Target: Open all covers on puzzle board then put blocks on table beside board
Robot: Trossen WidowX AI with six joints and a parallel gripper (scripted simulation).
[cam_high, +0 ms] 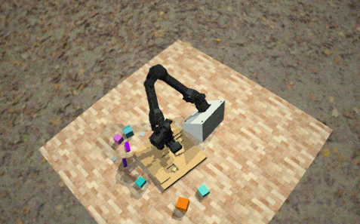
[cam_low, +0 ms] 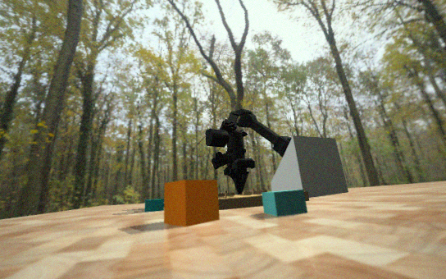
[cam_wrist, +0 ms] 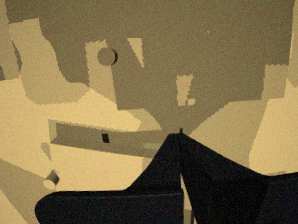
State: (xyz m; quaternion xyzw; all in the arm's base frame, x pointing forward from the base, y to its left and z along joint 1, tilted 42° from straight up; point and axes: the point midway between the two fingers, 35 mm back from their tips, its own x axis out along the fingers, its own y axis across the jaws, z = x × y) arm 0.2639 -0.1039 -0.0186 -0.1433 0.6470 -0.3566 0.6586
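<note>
Now: the tan puzzle board 4 cm ahead of my gripper tip and 2 cm to the left of it. The rest, counted from my gripper tip: teal block (12 cm ahead, 30 cm to the left, 1 cm below); then magenta cube (13 cm ahead, 29 cm to the right); then purple block (13 cm ahead, 21 cm to the right, 2 cm below).
</note>
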